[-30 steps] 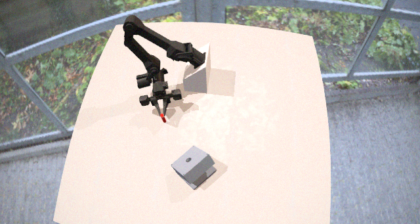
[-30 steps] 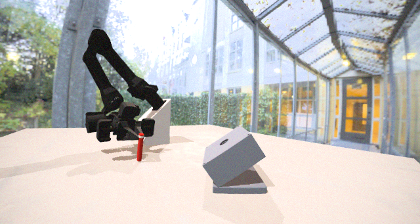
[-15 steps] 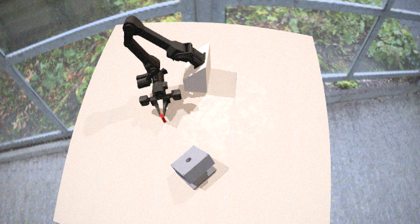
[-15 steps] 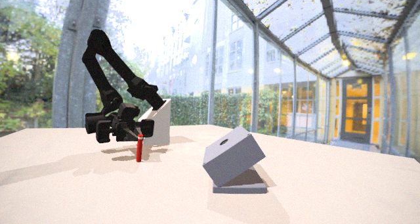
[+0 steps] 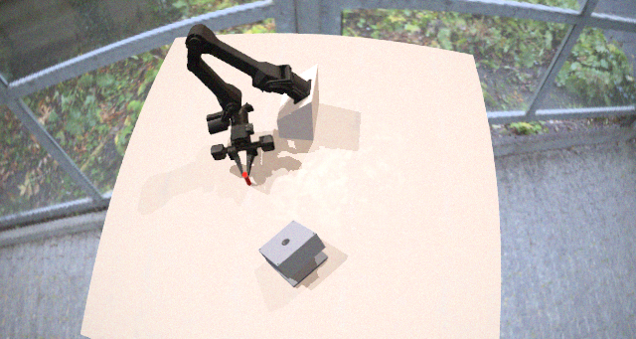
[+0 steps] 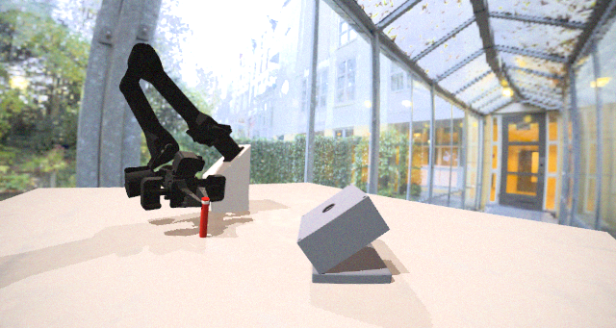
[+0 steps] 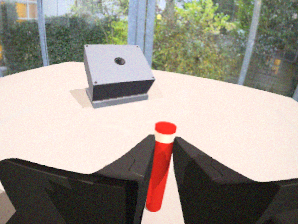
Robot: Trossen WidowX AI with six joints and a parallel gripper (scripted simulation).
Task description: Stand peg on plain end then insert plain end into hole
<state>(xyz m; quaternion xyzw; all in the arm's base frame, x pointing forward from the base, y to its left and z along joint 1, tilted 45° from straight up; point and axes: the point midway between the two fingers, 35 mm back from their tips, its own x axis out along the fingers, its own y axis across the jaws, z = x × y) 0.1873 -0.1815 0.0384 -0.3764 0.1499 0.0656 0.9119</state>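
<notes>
The red peg is 1 cm below my gripper tip. From my gripper tip the other things lie so: flat grey base plate: 22 cm ahead, 16 cm to the left, 6 cm below; then grey sloped panel: 20 cm ahead, 14 cm to the left.
</notes>
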